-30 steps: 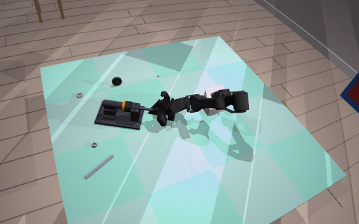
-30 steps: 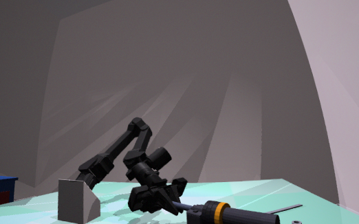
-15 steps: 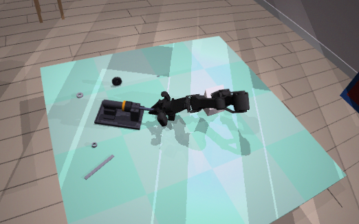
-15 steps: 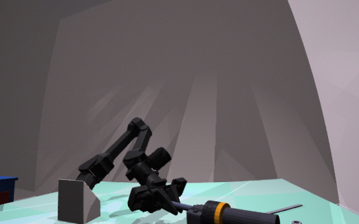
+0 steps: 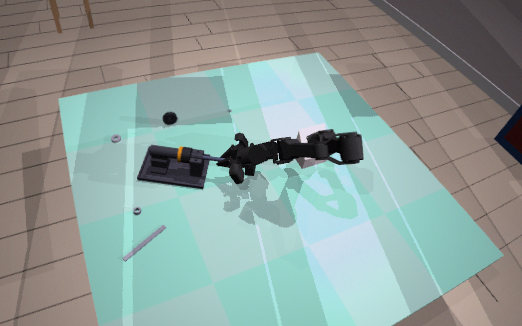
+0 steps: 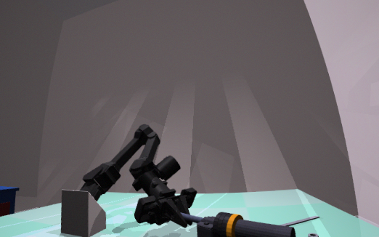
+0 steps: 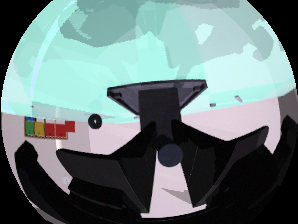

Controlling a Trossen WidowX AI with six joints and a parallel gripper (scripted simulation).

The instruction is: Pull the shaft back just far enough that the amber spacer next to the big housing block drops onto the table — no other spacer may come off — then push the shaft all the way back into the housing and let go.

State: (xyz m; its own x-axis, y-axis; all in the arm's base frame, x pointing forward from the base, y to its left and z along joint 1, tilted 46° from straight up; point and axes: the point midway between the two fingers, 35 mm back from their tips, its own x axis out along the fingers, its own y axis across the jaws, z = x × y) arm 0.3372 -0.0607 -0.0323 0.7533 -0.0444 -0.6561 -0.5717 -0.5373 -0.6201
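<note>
The shaft lies 40 mm ahead of my gripper tip, 30 mm to the right of it and 20 mm above it. From my gripper tip the other things lie so: grey bar 320 mm ahead, 150 mm to the left, 60 mm below; amber spacer 100 mm ahead, 70 mm to the right, 20 mm above.
</note>
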